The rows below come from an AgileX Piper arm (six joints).
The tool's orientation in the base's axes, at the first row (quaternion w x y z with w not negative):
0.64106 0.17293 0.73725 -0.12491
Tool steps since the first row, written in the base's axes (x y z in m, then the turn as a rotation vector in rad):
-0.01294 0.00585 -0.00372 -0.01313 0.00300 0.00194
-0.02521 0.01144 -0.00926 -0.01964 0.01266 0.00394
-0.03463 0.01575 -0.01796 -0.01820 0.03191 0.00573
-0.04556 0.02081 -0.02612 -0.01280 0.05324 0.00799
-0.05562 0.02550 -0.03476 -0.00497 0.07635 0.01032
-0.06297 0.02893 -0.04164 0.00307 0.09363 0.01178
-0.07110 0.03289 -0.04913 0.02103 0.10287 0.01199
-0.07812 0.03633 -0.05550 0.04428 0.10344 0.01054
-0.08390 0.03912 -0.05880 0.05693 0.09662 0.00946
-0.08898 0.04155 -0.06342 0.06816 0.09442 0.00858
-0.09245 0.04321 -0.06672 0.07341 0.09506 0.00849
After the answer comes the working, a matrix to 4 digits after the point.
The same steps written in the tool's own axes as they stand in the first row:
0.00576 -0.00019 -0.01350 -0.00008 -0.00265 -0.01335
0.01322 -0.00041 -0.02602 -0.00037 0.00350 -0.02343
0.02334 -0.00073 -0.03499 -0.00048 0.02167 -0.03021
0.03318 -0.00098 -0.04571 -0.00133 0.04338 -0.03433
0.04336 -0.00122 -0.05542 -0.00237 0.06773 -0.03699
0.05135 -0.00141 -0.06243 -0.00313 0.08682 -0.03697
0.06009 -0.00146 -0.07027 -0.00458 0.10269 -0.02455
0.06754 -0.00149 -0.07706 -0.00585 0.11280 -0.00359
0.07175 -0.00148 -0.08292 -0.00692 0.11181 0.01075
0.07715 -0.00155 -0.08781 -0.00759 0.11444 0.02190
0.08098 -0.00161 -0.09113 -0.00806 0.11720 0.02639

The tool's axes in the first row as the columns of a matrix, in the base's axes (rounded; the answer above uses it unrounded):
-0.1183 0.4151 0.9020
0.0948 0.9090 -0.4059
-0.9884 0.0375 -0.1469

